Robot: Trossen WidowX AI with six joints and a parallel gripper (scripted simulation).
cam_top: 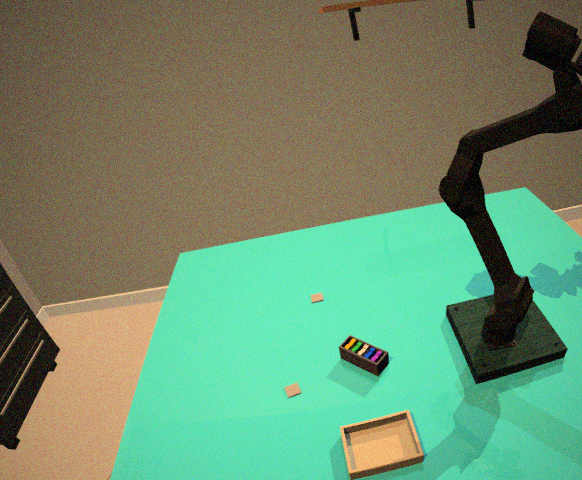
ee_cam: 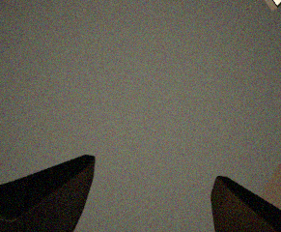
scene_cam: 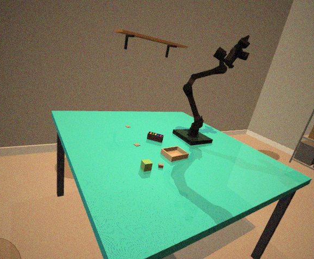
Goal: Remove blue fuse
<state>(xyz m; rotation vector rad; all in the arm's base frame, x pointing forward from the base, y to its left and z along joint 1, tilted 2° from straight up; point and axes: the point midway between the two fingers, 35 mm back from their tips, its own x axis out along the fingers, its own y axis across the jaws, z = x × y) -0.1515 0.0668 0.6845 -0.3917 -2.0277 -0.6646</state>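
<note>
My gripper tip is 72 cm above the blue fuse, 47 cm short of it and 6 cm to the left of it. From my gripper tip the other things lie so: purple fuse: 72 cm below, 46 cm ahead, 5 cm to the right; then green fuse: 72 cm below, 50 cm ahead, 9 cm to the right; then white fuse: 72 cm below, 48 cm ahead, 8 cm to the right.
</note>
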